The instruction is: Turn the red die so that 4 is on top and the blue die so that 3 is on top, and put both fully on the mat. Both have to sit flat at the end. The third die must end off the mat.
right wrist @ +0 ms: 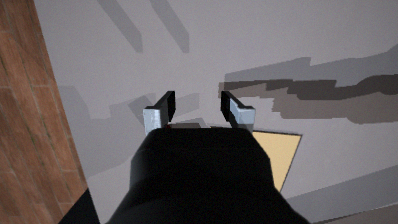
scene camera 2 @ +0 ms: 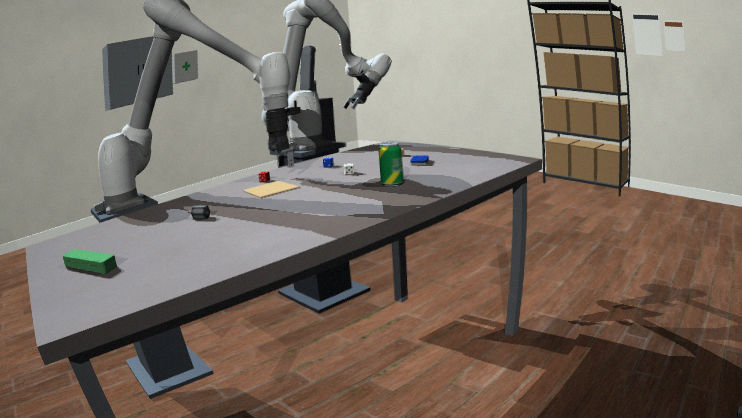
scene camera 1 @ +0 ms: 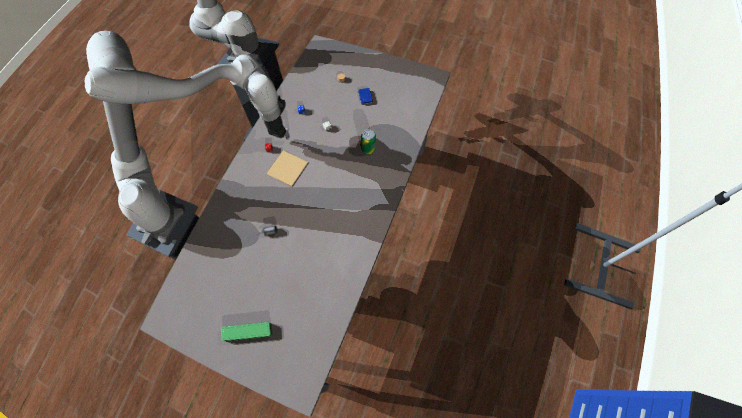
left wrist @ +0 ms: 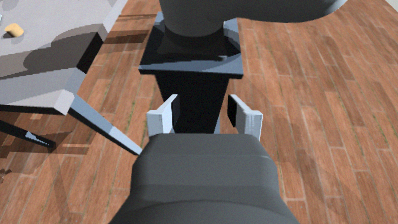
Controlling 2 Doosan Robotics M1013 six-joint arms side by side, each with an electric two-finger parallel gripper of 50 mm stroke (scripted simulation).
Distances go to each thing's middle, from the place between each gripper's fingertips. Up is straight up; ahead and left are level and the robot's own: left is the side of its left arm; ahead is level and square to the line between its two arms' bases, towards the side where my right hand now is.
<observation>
My right gripper [scene camera 2: 286, 166] is now 140 mm to the left of the tan mat [scene camera 1: 287, 167], 60 mm short of it and 60 mm above it.
Right now the tan mat is 49 cm ahead of my left hand, 98 cm to the right of it and 16 cm below it.
</observation>
